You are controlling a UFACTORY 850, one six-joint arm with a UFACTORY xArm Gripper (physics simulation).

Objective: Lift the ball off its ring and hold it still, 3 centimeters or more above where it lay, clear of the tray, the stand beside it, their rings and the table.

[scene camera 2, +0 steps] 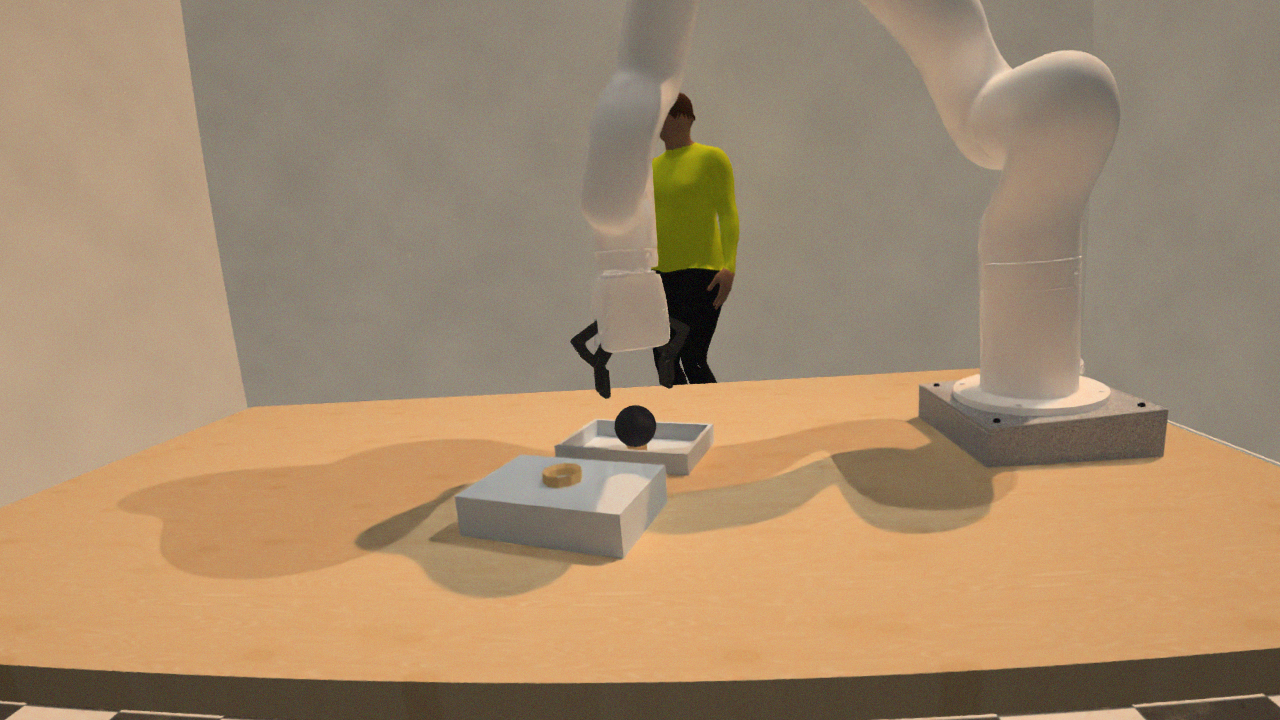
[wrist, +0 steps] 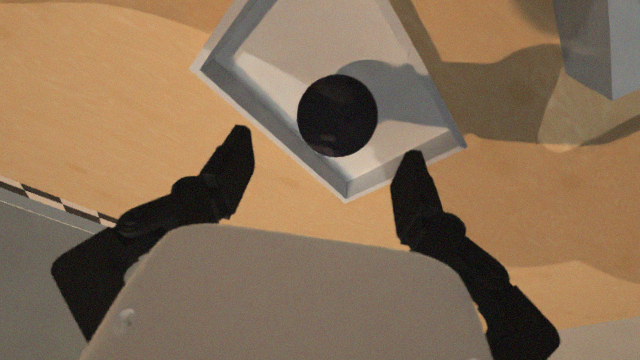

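Note:
A dark ball [scene camera 2: 635, 425] [wrist: 337, 115] rests on its ring [scene camera 2: 636, 447] inside the shallow light tray [scene camera 2: 626, 458] [wrist: 370, 184]; the ball hides most of that ring. My gripper [scene camera 2: 635, 390] [wrist: 325, 157] is open and empty, pointing down, with its fingertips a little above the ball's top in the scene view. In the wrist view the ball shows beyond the fingertips, between their two lines. The light blue-grey stand [scene camera 2: 540, 523] [wrist: 585, 45] is beside the tray, with an empty tan ring [scene camera 2: 562, 475] on its top.
The wooden table [scene camera 2: 805, 582] [wrist: 100, 100] bears the tray and stand. The arm's grey base block [scene camera 2: 1074, 437] is at the right of the table in the scene view. A person in a yellow top [scene camera 2: 696, 210] stands behind the table, partly hidden by the arm.

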